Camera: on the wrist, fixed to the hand. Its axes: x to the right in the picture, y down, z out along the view.
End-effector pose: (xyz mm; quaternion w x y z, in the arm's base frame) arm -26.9 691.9 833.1 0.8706 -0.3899 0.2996 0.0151
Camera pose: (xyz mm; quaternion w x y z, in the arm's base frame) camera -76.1 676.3 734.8 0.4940 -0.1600 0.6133 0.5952
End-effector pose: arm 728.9 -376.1 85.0 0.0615 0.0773 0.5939 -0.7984
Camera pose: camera 731.1 -312.7 -6.1 0.5187 0.5875 0.4547 -0.4231
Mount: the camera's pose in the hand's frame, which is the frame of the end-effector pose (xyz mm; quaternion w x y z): 15.3 67.8 -86.6 0.6852 -0.1157 0.1563 0.7019
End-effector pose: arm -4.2 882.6 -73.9 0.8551 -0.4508 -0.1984 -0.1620
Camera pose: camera 56.7 845.5 -159.0 0.6785 -0.5218 0.3329 0.3958
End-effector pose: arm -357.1 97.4 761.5 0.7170 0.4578 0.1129 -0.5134
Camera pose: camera -266.6 158.2 740.4 0.8870 0.3902 -0.0725 0.2361
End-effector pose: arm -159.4 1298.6 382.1 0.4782 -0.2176 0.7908 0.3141
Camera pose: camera -263.6 1284.9 417.9 0.0416 -0.3015 -0.7330 -0.6083
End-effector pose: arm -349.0 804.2 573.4 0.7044 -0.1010 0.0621 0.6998
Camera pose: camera -411.8 799.3 482.0 0.0299 0.2165 -0.1426 -0.9654
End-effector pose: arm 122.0 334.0 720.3 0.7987 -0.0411 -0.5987 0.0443
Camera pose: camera 207.9 402.0 702.6 0.6050 -0.5477 -0.2617 0.5153
